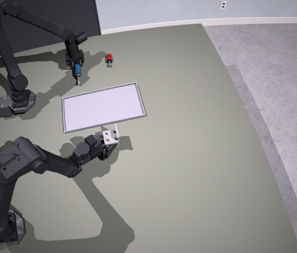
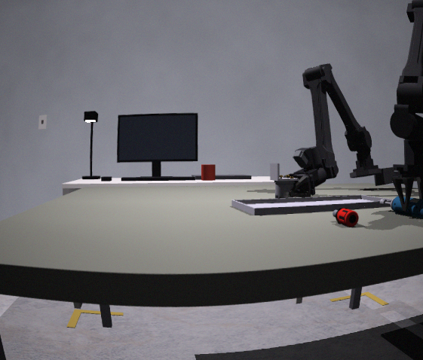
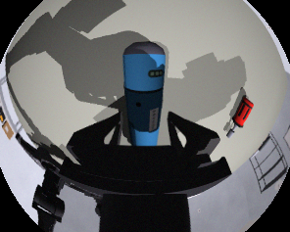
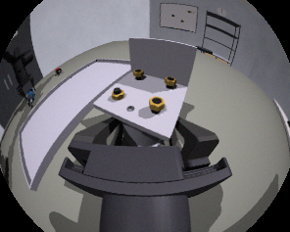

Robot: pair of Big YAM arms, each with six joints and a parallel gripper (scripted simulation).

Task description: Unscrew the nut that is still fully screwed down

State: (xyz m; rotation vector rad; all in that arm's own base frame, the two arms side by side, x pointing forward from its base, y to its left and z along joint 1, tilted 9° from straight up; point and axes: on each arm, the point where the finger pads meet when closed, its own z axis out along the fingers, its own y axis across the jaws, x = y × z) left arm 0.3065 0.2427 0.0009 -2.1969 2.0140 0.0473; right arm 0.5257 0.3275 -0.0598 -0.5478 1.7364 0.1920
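My right gripper is now 5 cm below the bracket. Also, from my right hand: socket tip: 39 cm to the left, 17 cm behind; then short red-handled tool: 54 cm to the left, 1 cm below, 1 cm ahead; then shallow white tray: 21 cm to the left, 5 cm behind, 2 cm below.
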